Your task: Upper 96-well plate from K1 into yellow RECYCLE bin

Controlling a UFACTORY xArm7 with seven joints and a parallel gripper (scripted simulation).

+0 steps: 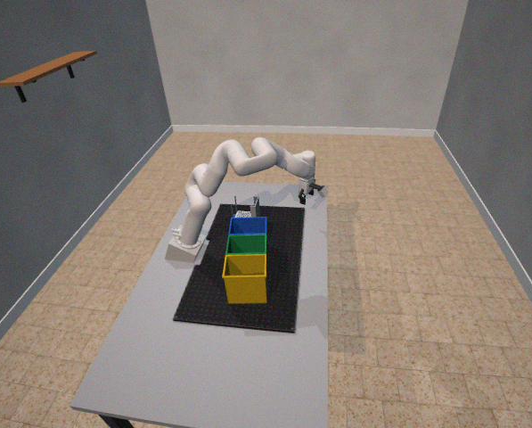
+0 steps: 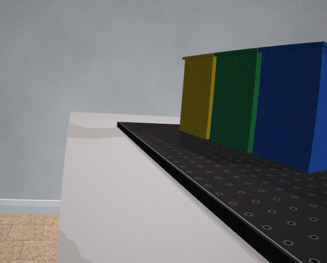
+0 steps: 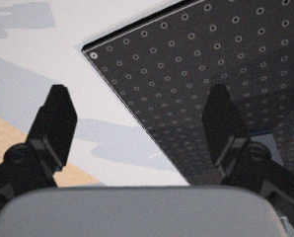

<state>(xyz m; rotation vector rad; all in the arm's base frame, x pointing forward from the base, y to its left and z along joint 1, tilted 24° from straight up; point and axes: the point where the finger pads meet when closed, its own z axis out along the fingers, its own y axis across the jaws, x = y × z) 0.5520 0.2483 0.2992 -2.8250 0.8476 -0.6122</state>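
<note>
My gripper is now 340 mm past the plate, 110 mm above it and 10 mm to the left of it. Round my hand: yellow bin 520 mm to the right, 320 mm behind, 60 mm below; green bin 390 mm to the right, 320 mm behind, 60 mm below; blue bin 320 mm behind, 250 mm to the right, 60 mm below.
</note>
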